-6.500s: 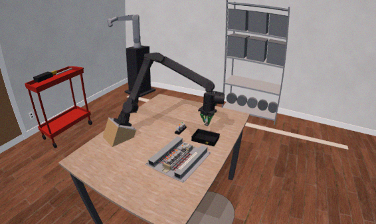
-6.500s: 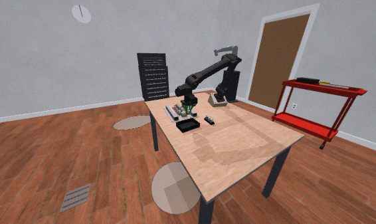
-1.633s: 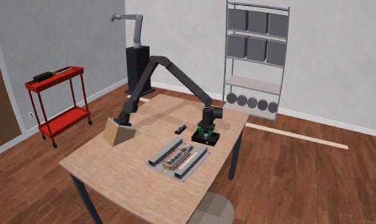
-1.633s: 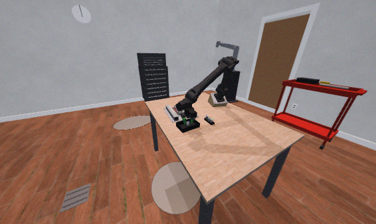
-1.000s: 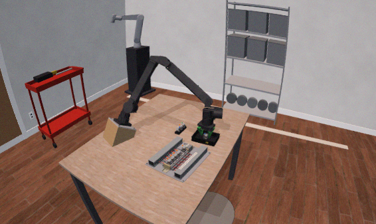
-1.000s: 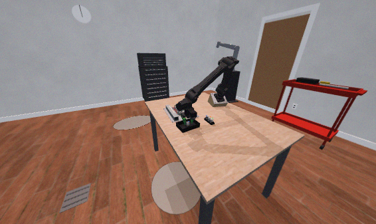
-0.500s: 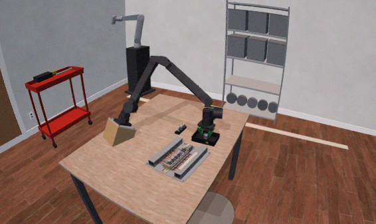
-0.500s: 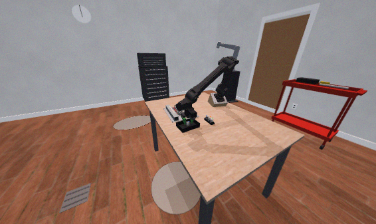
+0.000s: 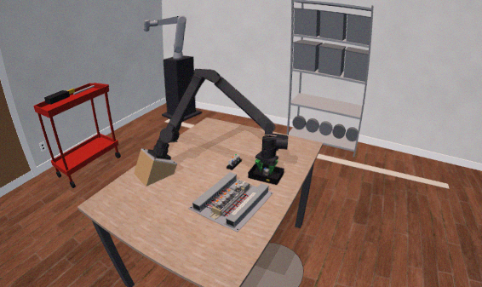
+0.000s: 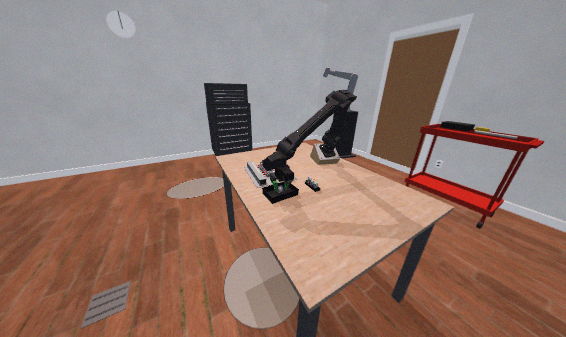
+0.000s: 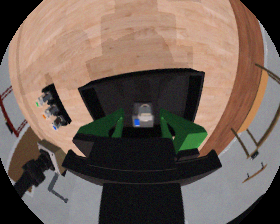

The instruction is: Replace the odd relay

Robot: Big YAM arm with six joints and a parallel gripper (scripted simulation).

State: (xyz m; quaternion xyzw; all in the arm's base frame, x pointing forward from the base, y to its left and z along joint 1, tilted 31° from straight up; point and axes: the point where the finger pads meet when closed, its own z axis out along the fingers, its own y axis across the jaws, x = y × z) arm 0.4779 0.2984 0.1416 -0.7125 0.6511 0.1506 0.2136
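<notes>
Right now the black tray is 10 mm below my hand. Also, from my hand: small black stand: 200 mm behind, 20 mm to the right, 20 mm below.
</notes>
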